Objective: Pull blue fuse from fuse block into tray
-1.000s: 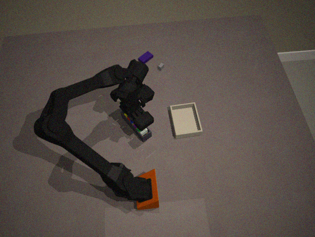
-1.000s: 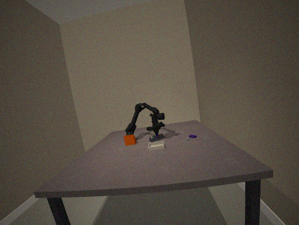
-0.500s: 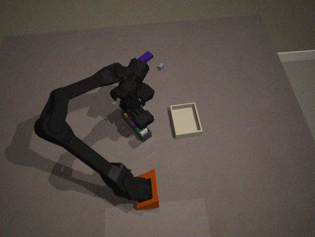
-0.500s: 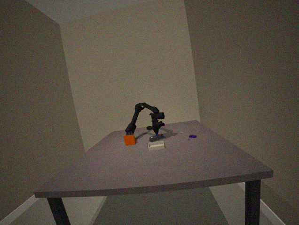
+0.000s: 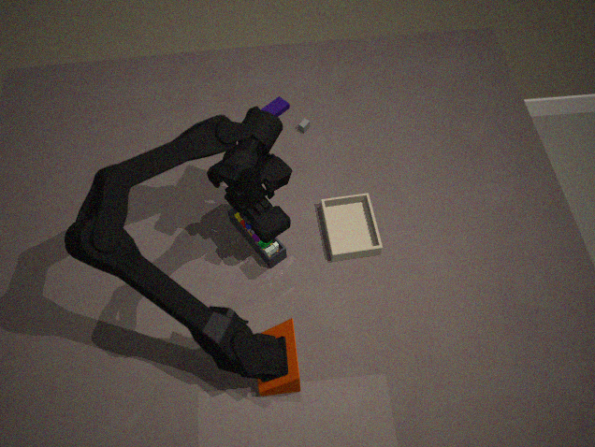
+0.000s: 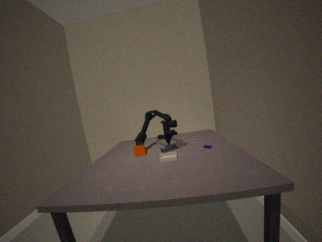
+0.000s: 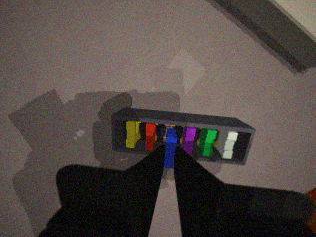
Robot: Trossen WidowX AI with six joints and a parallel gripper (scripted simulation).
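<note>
Right now my gripper tip is 20 mm past the purple fuse, 10 mm to the left of it and 40 mm above it. Also, from my gripper tip: green fuse: 30 mm behind, 20 mm to the right, 40 mm below; then blue fuse: 10 mm below; then red fuse: 20 mm ahead, 10 mm to the left, 40 mm below.
</note>
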